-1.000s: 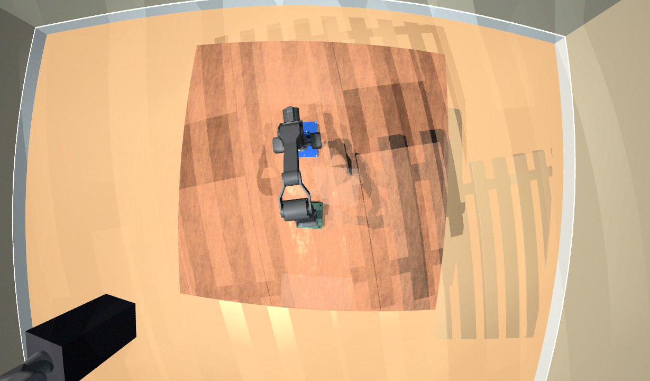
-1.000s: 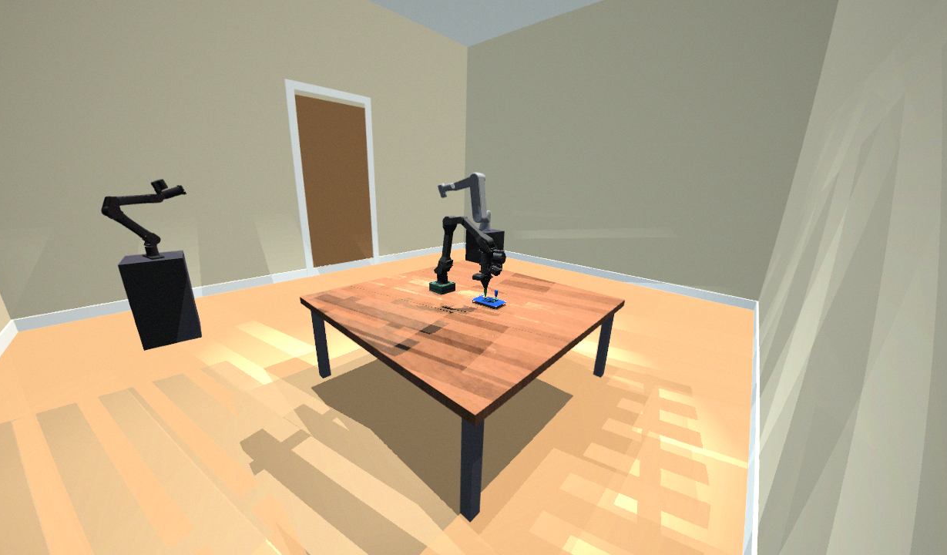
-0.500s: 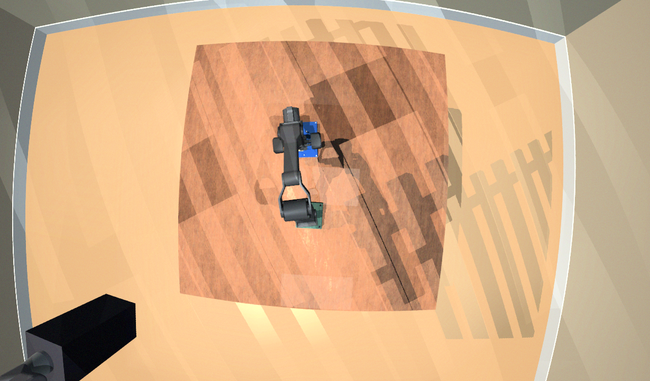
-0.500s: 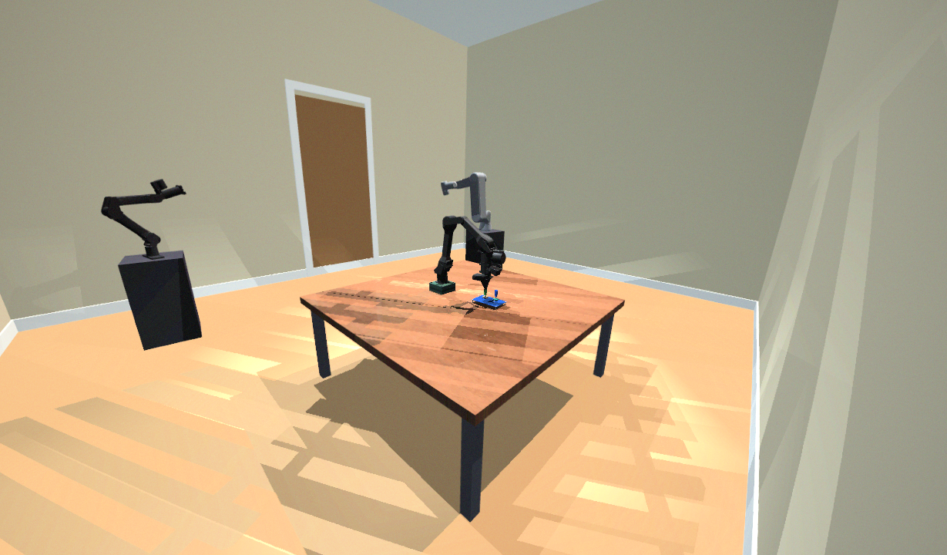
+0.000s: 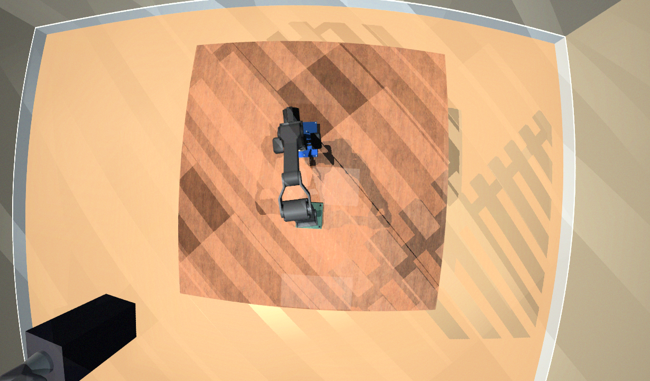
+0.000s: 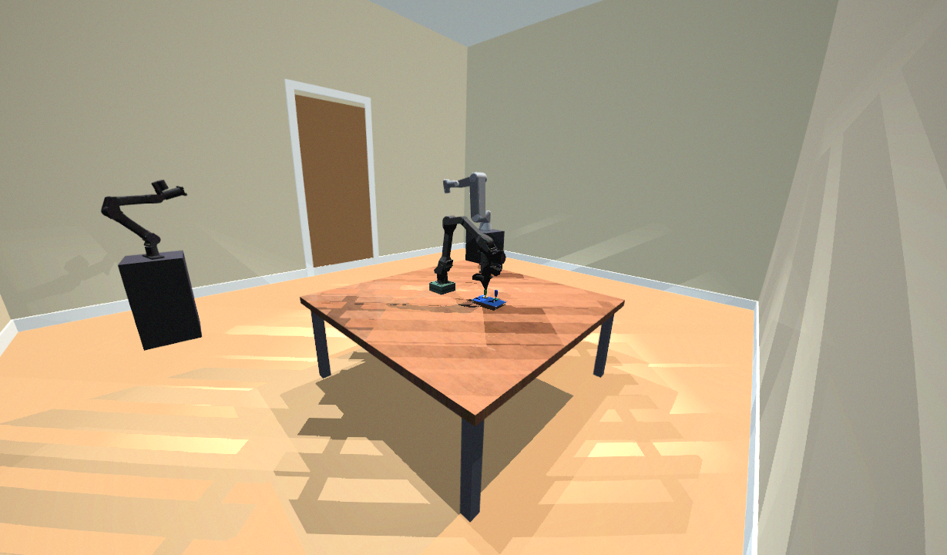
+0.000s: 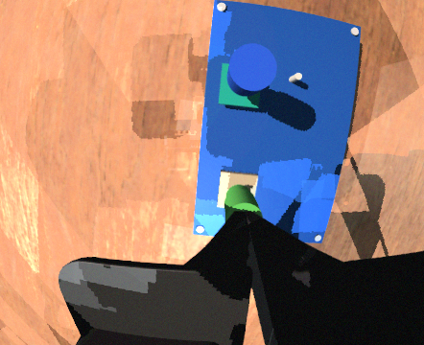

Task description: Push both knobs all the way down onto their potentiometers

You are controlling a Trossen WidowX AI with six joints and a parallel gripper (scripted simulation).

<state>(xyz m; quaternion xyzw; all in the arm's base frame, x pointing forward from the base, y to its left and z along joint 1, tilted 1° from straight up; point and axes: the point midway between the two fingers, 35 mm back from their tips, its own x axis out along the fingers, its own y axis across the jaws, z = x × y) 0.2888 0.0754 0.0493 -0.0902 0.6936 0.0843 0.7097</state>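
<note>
Now: the green knob 2 cm below my gripper tip. Also, from my gripper tip: blue knob (6 cm ahead, 2 cm to the left, 1 cm below).
</note>
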